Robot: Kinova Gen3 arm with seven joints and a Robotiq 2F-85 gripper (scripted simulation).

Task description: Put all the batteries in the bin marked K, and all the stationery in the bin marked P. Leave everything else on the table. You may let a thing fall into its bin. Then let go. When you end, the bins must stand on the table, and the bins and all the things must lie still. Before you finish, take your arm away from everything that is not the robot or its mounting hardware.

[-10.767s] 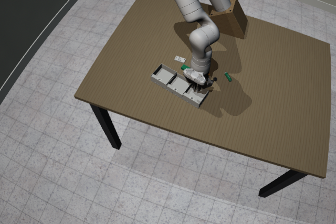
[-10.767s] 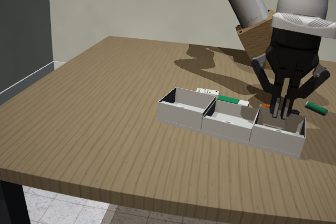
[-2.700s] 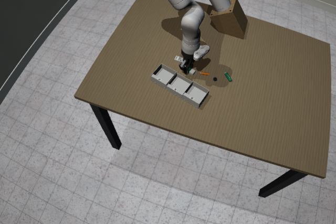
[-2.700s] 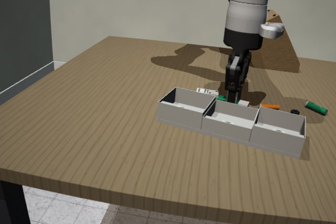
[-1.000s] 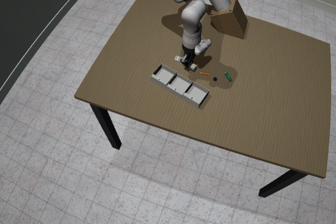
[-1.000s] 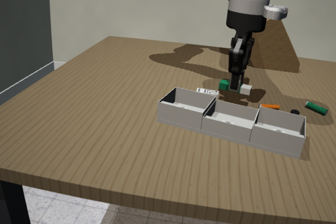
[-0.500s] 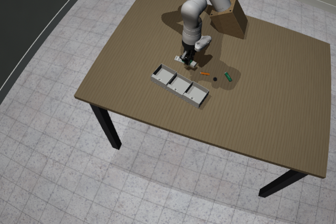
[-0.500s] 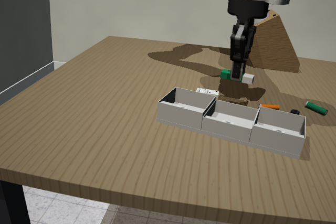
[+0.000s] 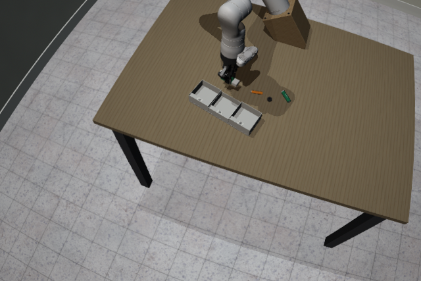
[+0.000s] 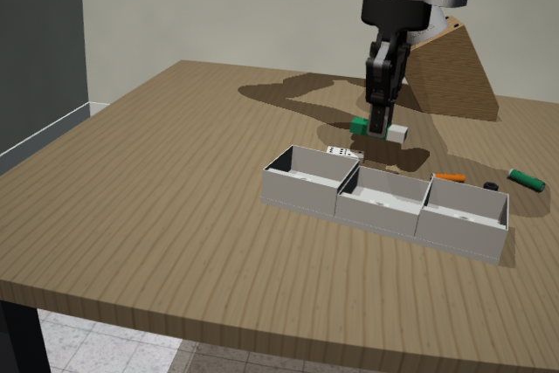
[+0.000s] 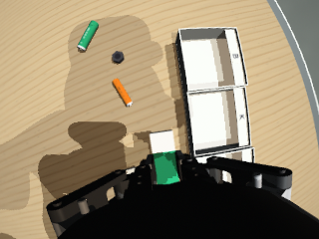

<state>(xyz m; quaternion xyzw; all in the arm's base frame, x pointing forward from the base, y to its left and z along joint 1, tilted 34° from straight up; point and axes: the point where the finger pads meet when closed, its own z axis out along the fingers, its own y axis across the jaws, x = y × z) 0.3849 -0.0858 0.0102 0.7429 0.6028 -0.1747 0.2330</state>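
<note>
The green battery is 50 mm behind my hand, 210 mm to the left of it and 70 mm below it. Round my hand: eraser 10 mm to the left, 20 mm below; white domino 60 mm behind, 40 mm to the right, 80 mm below; three joined grey bins 90 mm ahead, 10 mm to the left, 60 mm below.
</note>
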